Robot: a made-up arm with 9 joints.
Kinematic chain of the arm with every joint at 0, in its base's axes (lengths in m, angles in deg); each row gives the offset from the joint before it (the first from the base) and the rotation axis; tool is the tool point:
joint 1: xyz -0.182 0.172 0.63 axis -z
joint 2: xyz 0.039 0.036 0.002 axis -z
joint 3: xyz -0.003 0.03 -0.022 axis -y
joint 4: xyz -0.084 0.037 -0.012 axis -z
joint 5: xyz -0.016 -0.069 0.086 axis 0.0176 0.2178 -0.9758
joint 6: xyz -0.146 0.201 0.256 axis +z
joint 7: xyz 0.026 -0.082 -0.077 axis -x
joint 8: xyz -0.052 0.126 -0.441 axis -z
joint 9: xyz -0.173 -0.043 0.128 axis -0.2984 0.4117 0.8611
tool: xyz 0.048 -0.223 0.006
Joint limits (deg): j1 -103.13..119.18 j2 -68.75..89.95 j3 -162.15..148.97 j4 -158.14..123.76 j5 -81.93..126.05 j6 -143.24..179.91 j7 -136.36..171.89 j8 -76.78..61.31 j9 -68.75..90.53
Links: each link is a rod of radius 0.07 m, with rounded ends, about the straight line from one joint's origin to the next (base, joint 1, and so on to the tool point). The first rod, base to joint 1, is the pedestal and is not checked.
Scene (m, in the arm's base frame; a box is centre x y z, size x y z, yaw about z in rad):
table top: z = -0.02
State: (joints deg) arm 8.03 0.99 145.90 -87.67 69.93 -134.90 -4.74 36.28 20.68
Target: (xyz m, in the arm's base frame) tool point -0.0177 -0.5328 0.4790
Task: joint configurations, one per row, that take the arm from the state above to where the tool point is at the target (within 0.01 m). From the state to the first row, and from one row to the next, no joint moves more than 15 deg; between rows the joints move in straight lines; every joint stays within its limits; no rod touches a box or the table.
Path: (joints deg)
1: 22.11 11.84 146.51 -90.87 72.96 -132.16 2.48 35.69 12.19
2: 36.18 22.68 147.13 -94.06 76.00 -129.42 9.71 35.10 3.70
3: 50.26 33.53 147.74 -97.26 79.03 -126.68 16.93 34.50 -4.79
4: 64.34 44.37 148.36 -100.45 82.06 -123.94 24.16 33.91 -13.28
5: 78.41 55.22 148.97 -103.65 85.10 -121.20 31.38 33.32 -21.78

